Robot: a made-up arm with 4 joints.
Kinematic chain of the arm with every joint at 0, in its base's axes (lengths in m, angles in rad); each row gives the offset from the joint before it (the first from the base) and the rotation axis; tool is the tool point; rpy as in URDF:
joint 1: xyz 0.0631 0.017 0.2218 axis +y
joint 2: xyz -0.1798 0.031 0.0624 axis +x
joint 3: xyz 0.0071 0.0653 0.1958 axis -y
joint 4: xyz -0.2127 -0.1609 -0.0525 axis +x
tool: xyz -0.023 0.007 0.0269 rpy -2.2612 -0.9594 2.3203
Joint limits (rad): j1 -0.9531..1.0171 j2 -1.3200..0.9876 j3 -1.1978..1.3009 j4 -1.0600..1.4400
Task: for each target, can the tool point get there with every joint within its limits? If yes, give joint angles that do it. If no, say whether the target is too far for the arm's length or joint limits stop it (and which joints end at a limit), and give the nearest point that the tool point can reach.
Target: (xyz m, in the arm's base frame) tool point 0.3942 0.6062 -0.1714
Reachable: no: too far | nearest point 0.0010 0.0167 0.0267 | short by 0.736 m
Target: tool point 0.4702 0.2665 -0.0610
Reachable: no: joint limits stop it (at a limit: joint 1, joint 2, joint 3, joint 4) | nearest point 0.0010 0.0167 0.0267 | short by 0.539 m
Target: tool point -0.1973 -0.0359 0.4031
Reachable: yes | joints 0.4993 0.3942 0.8163 -0.0162
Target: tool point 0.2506 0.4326 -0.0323
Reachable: no: joint limits stop it (at a limit: joint 1, joint 2, joint 3, joint 4) | nearest point -0.0325 0.0465 0.0545 | short by 0.487 m
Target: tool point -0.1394 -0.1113 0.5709
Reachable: yes | joints 0.8453 0.6709 0.2233 0.9664
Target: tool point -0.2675 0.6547 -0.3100
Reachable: no: too far | nearest point -0.3202 0.3671 0.0536 | short by 0.467 m
